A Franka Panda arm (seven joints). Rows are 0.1 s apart.
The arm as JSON. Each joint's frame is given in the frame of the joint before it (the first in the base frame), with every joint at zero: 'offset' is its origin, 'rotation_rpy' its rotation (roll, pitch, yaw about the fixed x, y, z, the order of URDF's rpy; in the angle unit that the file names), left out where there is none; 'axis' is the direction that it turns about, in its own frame. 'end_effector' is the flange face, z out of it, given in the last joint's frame.
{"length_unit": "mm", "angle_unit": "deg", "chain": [
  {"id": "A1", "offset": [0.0, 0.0, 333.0], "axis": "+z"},
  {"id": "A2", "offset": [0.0, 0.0, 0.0], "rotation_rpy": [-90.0, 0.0, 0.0], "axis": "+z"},
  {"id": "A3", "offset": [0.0, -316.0, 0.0], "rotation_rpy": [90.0, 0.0, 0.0], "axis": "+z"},
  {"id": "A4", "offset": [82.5, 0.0, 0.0], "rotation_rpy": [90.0, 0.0, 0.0], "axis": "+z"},
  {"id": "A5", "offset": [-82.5, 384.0, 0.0], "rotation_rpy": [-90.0, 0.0, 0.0], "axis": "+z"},
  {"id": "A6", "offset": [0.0, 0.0, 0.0], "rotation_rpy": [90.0, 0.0, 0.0], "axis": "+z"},
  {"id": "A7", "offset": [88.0, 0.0, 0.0], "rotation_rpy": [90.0, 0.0, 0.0], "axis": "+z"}
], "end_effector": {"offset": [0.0, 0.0, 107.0]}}
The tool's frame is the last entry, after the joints.
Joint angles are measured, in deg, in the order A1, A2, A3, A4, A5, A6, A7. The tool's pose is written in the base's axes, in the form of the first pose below.
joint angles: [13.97, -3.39, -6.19, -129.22, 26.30, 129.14, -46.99]
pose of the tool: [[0.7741 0.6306 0.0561 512.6], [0.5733 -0.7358 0.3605 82.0], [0.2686 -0.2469 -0.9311 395.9], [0 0 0 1]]
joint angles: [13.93, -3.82, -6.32, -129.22, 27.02, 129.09, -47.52]
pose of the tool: [[0.7725 0.6317 0.0644 512.4], [0.5690 -0.7338 0.3712 80.7], [0.2817 -0.2502 -0.9263 399.8], [0 0 0 1]]
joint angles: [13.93, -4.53, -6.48, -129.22, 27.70, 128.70, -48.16]
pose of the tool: [[0.7682 0.6363 0.0711 511.1], [0.5678 -0.7284 0.3835 79.7], [0.2958 -0.2542 -0.9208 405.8], [0 0 0 1]]
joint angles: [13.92, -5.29, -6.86, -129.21, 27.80, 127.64, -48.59]
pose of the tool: [[0.7649 0.6406 0.0676 508.9], [0.5705 -0.7224 0.3908 77.0], [0.2992 -0.2603 -0.9180 411.2], [0 0 0 1]]
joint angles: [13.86, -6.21, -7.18, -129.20, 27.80, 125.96, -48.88]
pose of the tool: [[0.7619 0.6453 0.0556 505.2], [0.5754 -0.7138 0.3992 74.8], [0.2972 -0.2722 -0.9152 417.1], [0 0 0 1]]
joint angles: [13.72, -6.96, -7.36, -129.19, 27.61, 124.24, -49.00]
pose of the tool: [[0.7598 0.6489 0.0395 501.5], [0.5818 -0.7058 0.4043 73.2], [0.2902 -0.2842 -0.9138 421.3], [0 0 0 1]]
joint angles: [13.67, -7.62, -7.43, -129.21, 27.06, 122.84, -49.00]
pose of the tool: [[0.7552 0.6550 0.0249 498.0], [0.5920 -0.6979 0.4031 72.7], [0.2814 -0.2897 -0.9148 424.9], [0 0 0 1]]
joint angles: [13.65, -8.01, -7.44, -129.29, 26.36, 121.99, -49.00]
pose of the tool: [[0.7501 0.6612 0.0137 495.5], [0.6028 -0.6921 0.3971 72.6], [0.2721 -0.2896 -0.9177 426.3], [0 0 0 1]]
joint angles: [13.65, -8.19, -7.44, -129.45, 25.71, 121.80, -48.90]
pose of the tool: [[0.7473 0.6644 0.0094 494.2], [0.6094 -0.6908 0.3891 72.2], [0.2651 -0.2850 -0.9211 426.1], [0 0 0 1]]
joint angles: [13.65, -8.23, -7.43, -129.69, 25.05, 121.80, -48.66]
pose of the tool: [[0.7468 0.6650 0.0049 493.1], [0.6138 -0.6921 0.3799 71.7], [0.2560 -0.2807 -0.9250 424.4], [0 0 0 1]]
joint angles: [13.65, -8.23, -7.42, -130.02, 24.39, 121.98, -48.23]
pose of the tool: [[0.7491 0.6625 0.0015 492.0], [0.6151 -0.6963 0.3699 71.1], [0.2461 -0.2762 -0.9291 421.8], [0 0 0 1]]
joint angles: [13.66, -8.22, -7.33, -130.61, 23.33, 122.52, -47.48]
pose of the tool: [[0.7525 0.6586 -0.0013 490.3], [0.6165 -0.7037 0.3531 70.6], [0.2317 -0.2665 -0.9356 417.4], [0 0 0 1]]
